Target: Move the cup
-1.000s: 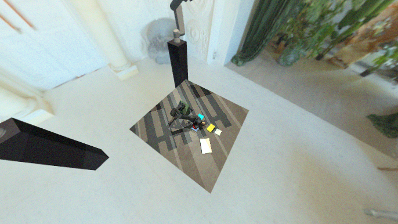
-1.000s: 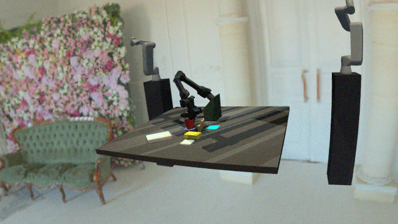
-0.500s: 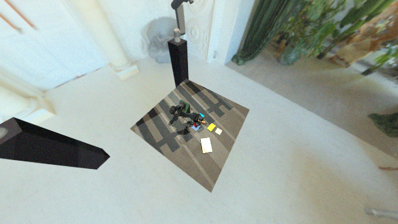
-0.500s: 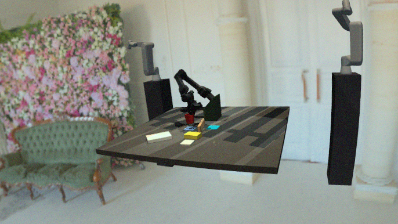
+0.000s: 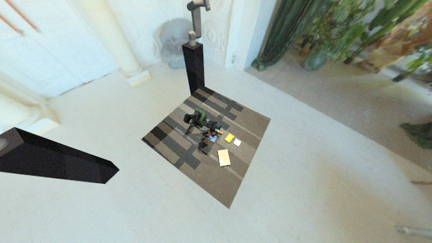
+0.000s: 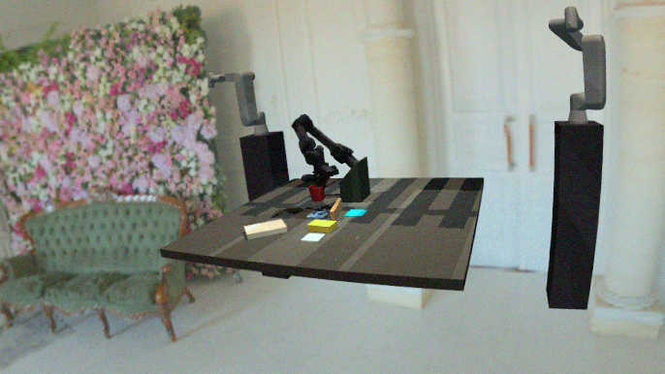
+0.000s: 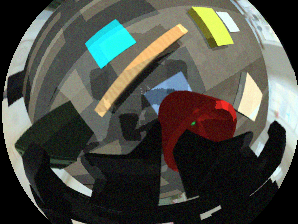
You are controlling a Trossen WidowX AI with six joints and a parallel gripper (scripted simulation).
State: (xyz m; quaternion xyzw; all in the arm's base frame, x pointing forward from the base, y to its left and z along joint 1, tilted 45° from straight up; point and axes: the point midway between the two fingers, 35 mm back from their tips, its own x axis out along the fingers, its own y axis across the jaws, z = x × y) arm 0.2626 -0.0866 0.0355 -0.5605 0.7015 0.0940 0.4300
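My gripper tip is 10 mm past the cyan pad, 160 mm to the right of it and 120 mm above it. Round my gripper tip: pale blue pad (30 mm ahead, 20 mm to the right, 120 mm below); red cup (30 mm ahead, 20 mm to the right); wooden bar (10 mm ahead, 70 mm to the left, 90 mm below).
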